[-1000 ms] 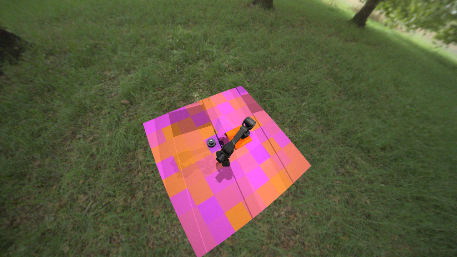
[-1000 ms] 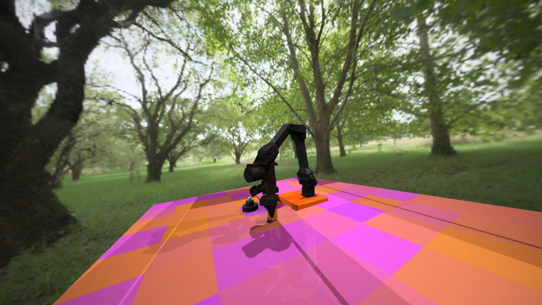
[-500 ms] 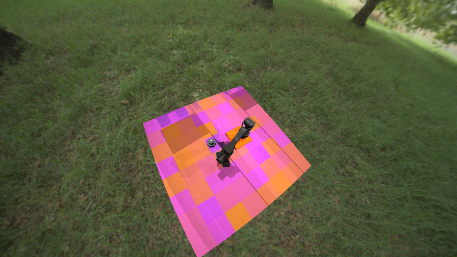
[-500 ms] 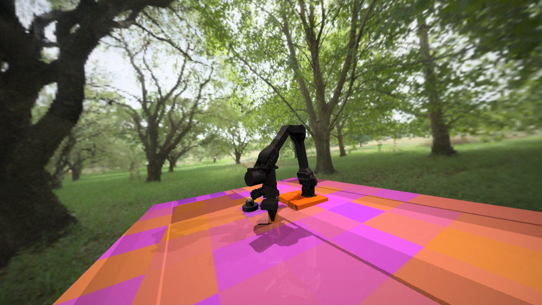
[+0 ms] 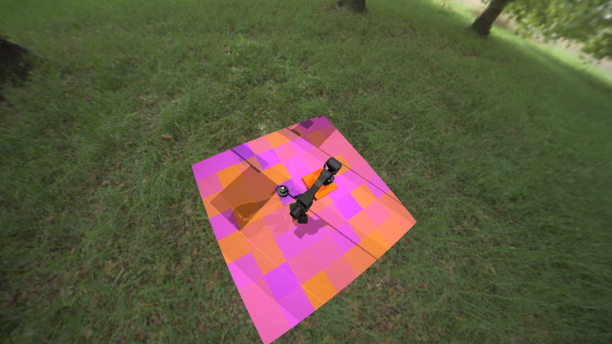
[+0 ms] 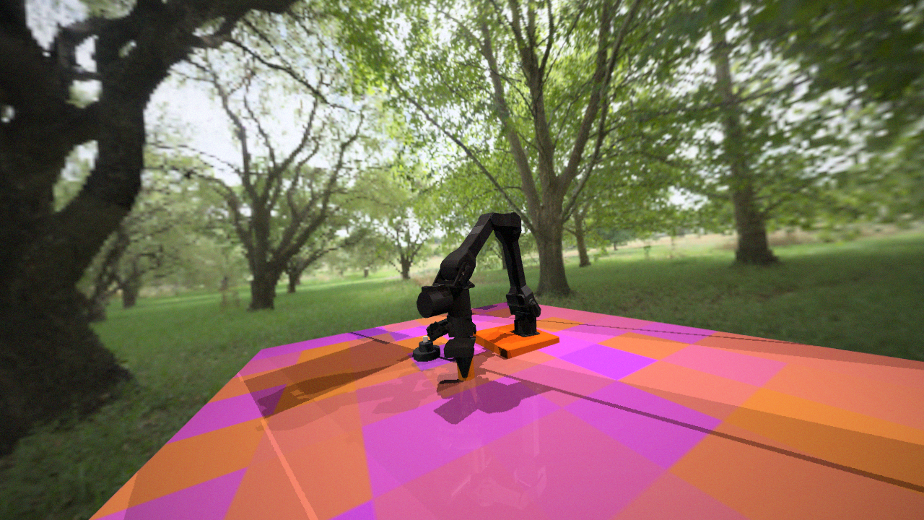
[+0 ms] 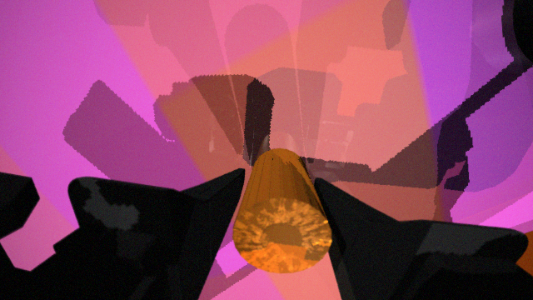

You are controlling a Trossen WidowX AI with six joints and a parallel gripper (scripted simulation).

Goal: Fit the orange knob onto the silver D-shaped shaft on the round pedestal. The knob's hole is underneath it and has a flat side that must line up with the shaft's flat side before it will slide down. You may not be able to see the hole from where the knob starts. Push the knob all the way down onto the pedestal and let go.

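Right now my gripper tip is 30 mm below the orange knob. From my gripper tip the other things lie so: round pedestal (200 mm to the right, 50 mm ahead, 20 mm above).
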